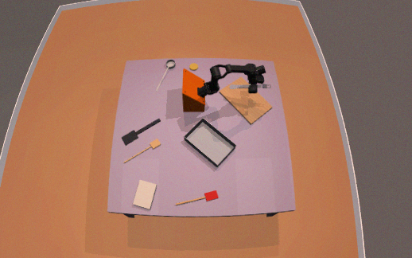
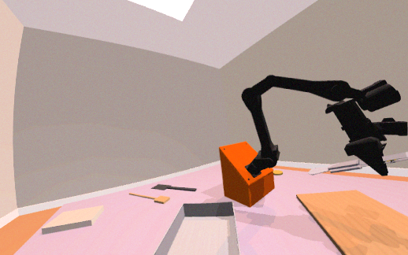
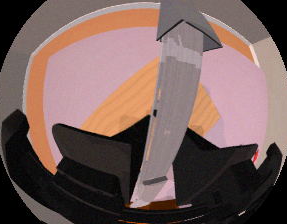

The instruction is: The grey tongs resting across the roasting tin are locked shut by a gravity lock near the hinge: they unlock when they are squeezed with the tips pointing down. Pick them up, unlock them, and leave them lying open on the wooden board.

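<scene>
My gripper tip is 10 mm past the wooden board, 40 mm to the left of it and 150 mm above it. Also, from my gripper tip: red spatula: 740 mm ahead, 410 mm to the right, 150 mm below; roasting tin: 350 mm ahead, 340 mm to the right, 130 mm below; yellow disc: 330 mm behind, 440 mm to the right, 150 mm below.
</scene>
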